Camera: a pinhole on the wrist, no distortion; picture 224 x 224 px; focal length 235.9 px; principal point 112.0 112.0 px. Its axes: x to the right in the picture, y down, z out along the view. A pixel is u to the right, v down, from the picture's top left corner.
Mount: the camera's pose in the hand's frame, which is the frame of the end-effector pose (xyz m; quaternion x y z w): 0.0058 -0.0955 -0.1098 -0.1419 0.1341 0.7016 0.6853
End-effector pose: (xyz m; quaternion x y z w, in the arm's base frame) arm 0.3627 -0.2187 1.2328 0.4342 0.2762 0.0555 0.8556
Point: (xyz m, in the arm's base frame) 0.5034 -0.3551 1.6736
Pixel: 175 155
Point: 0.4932 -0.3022 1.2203
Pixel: 70 27
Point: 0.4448 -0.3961 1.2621
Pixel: 33 117
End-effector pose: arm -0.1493 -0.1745 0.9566 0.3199 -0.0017 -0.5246 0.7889
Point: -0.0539 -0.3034 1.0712
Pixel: 188 21
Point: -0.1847 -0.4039 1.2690
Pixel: 97 79
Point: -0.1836 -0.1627 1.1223
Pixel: 152 178
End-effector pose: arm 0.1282 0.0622 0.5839 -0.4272 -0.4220 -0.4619 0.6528
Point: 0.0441 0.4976 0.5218
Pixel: 73 194
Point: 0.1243 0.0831 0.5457
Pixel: 190 182
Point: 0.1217 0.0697 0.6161
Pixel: 159 74
